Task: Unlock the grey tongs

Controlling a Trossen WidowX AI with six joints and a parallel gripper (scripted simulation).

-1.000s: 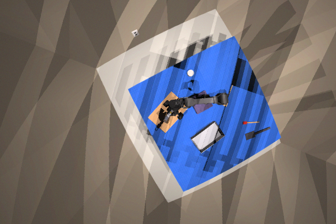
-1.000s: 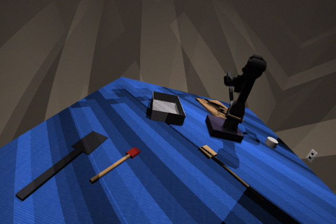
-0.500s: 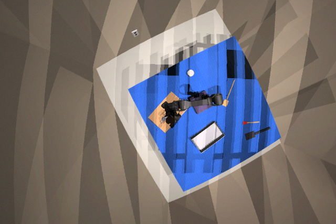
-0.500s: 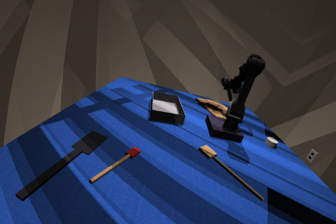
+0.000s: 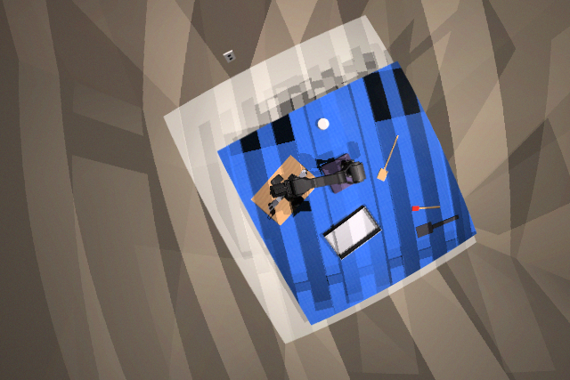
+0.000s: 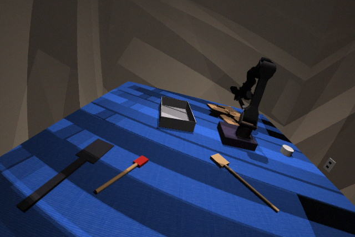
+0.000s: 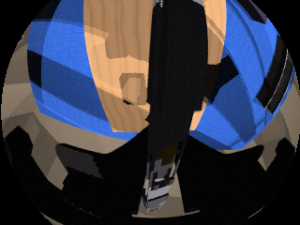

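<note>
Now: the yellow lock piece 3 cm above my gripper tip, 2 cm to the left of it and 1 cm behind it. The rest, counted from my gripper tip: roasting tin 39 cm ahead, 29 cm to the left, 10 cm below; then white cylinder 37 cm to the left, 29 cm behind, 11 cm below; then board 12 cm below, 1 cm to the left.
</note>
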